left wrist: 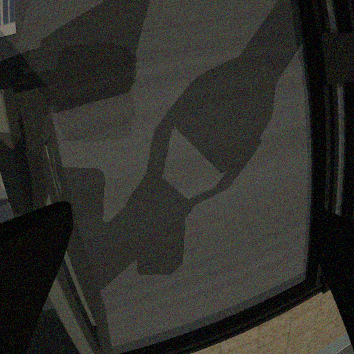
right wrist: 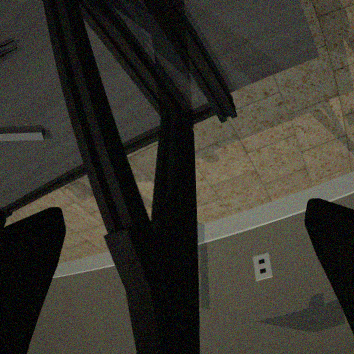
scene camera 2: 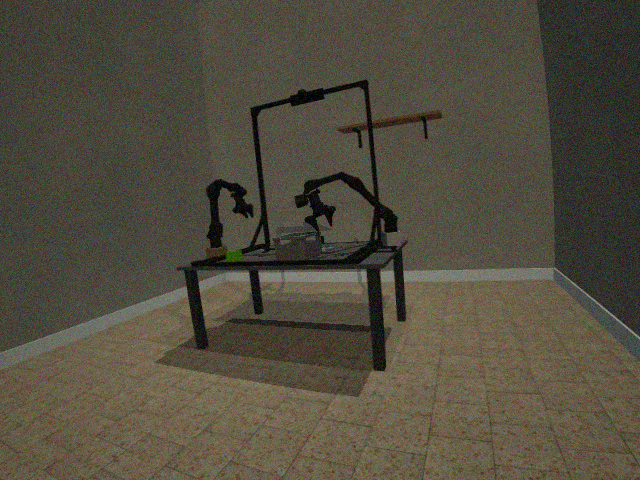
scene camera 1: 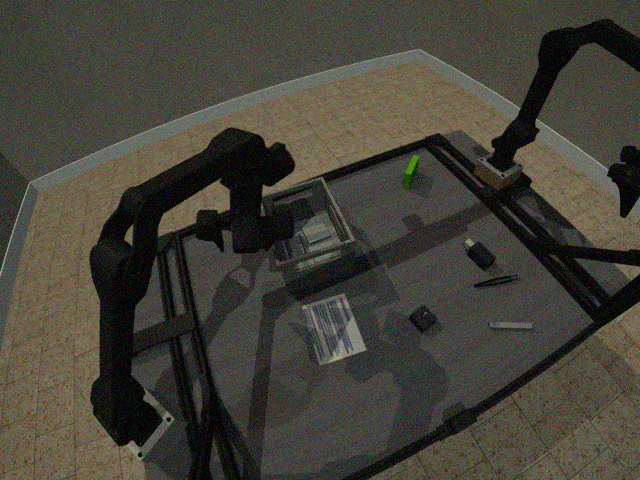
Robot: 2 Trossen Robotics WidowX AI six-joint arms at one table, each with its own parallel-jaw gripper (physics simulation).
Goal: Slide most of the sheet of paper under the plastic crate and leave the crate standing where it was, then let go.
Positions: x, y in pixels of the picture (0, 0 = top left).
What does my left gripper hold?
Nothing.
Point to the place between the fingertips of my right gripper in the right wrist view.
186, 216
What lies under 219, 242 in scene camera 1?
My left gripper.
